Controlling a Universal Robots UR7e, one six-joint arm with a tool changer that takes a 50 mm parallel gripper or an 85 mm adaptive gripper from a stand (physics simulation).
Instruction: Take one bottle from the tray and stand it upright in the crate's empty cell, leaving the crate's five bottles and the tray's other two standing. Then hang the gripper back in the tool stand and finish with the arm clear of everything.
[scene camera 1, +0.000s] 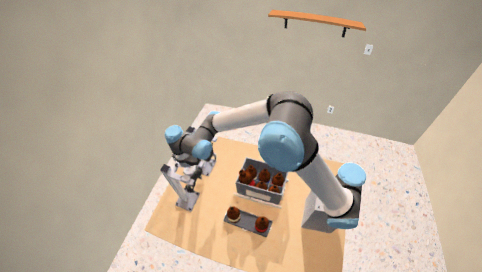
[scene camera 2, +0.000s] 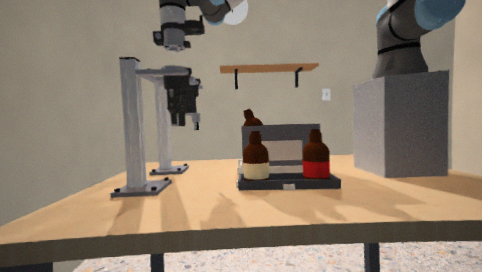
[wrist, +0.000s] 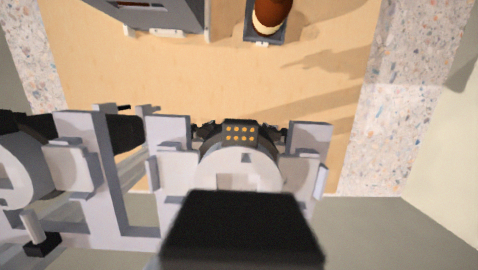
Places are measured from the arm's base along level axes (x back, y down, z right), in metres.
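Pixels of known places: hand, tool point: (scene camera 2: 174, 48); arm's base, link origin: (scene camera 2: 398, 78).
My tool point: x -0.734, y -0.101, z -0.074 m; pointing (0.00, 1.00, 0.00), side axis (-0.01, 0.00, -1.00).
Note:
Ahead of a thing's pixels: the offset from my tool point to its top centre.
The adaptive gripper (scene camera 2: 177, 119) (wrist: 240, 132) hangs in the tool stand (scene camera 1: 175, 186) (scene camera 2: 131, 125), apart from the arm. Its fingers are spread and empty. The arm's bare flange (scene camera 2: 174, 46) is above it with a gap between. The crate {dx +0.336, dy +0.245, dz +0.181 m} (scene camera 1: 260, 193) (scene camera 2: 281, 132) holds several brown bottles. One bottle {dx +0.245, dy +0.182, dz +0.136 m} (scene camera 1: 244, 176) (scene camera 2: 252, 120) at its left leans and sticks up above the wall; its base is hidden. The tray {dx +0.319, dy +0.394, dz -0.063 m} (scene camera 1: 247, 223) (scene camera 2: 290, 184) (wrist: 248, 35) holds an upright cream-label bottle {dx +0.233, dy +0.260, dz -0.061 m} (scene camera 1: 233, 214) (scene camera 2: 256, 160) (wrist: 270, 15) and an upright red-label bottle {dx +0.405, dy +0.260, dz -0.071 m} (scene camera 1: 262, 223) (scene camera 2: 316, 157).
The second gripper (scene camera 2: 196, 120) (wrist: 125, 134) hangs in the neighbouring stand place. The robot's grey pedestal (scene camera 1: 316, 216) (scene camera 2: 417, 125) stands at the right. A wooden shelf (scene camera 1: 317, 19) (scene camera 2: 270, 67) is on the wall. The stand's arms are close below the flange.

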